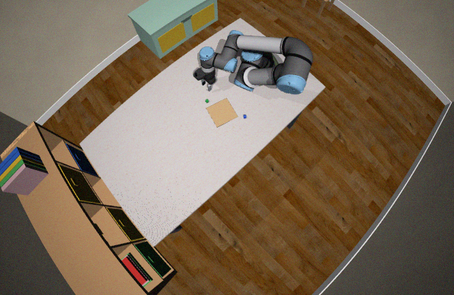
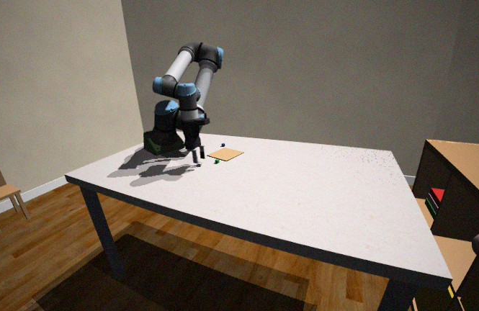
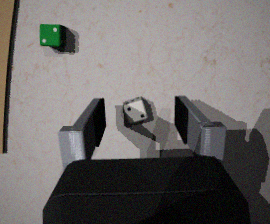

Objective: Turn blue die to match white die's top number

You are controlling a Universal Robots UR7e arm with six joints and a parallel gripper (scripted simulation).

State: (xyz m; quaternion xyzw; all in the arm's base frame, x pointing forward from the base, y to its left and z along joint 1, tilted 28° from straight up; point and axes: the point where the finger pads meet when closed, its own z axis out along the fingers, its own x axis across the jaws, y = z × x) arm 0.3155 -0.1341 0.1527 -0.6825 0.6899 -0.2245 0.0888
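Right now the white die is 40 mm below my hand. The rest, counted from my hand: green die: 60 mm ahead, 60 mm to the left, 40 mm below; blue die: 20 mm behind, 290 mm to the left, 40 mm below; tan mat: 50 mm ahead, 180 mm to the left, 40 mm below.
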